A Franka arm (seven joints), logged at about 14 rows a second.
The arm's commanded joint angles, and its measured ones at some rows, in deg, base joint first. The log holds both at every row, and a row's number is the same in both.
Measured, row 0:
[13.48, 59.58, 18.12, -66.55, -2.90, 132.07, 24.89]
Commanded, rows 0 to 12:
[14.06, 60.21, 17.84, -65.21, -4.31, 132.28, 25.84]
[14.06, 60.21, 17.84, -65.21, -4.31, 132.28, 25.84]
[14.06, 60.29, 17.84, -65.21, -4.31, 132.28, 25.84]
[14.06, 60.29, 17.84, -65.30, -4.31, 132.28, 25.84]
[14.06, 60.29, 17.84, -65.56, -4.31, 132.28, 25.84]
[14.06, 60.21, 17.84, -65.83, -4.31, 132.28, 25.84]
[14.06, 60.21, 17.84, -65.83, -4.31, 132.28, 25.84]
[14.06, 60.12, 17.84, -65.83, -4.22, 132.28, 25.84]
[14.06, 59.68, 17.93, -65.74, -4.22, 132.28, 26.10]
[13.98, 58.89, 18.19, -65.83, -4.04, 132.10, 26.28]
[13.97, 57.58, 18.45, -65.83, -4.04, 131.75, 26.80]
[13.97, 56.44, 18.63, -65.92, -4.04, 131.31, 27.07]
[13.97, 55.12, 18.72, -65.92, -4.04, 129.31, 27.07]
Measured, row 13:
[13.61, 58.42, 18.58, -65.72, -3.07, 132.10, 25.10]
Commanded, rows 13 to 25:
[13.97, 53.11, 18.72, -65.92, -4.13, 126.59, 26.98]
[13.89, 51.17, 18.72, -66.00, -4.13, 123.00, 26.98]
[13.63, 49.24, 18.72, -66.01, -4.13, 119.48, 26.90]
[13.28, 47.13, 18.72, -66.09, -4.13, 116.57, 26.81]
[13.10, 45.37, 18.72, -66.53, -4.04, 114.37, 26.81]
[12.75, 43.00, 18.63, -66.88, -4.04, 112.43, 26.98]
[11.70, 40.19, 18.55, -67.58, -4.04, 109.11, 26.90]
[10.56, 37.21, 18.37, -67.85, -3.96, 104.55, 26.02]
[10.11, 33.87, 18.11, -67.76, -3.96, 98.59, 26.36]
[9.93, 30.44, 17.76, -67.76, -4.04, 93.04, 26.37]
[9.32, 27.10, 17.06, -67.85, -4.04, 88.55, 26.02]
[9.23, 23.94, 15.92, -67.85, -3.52, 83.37, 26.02]
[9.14, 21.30, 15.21, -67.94, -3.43, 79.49, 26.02]
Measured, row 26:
[9.11, 28.58, 17.02, -64.49, -3.26, 85.37, 25.50]
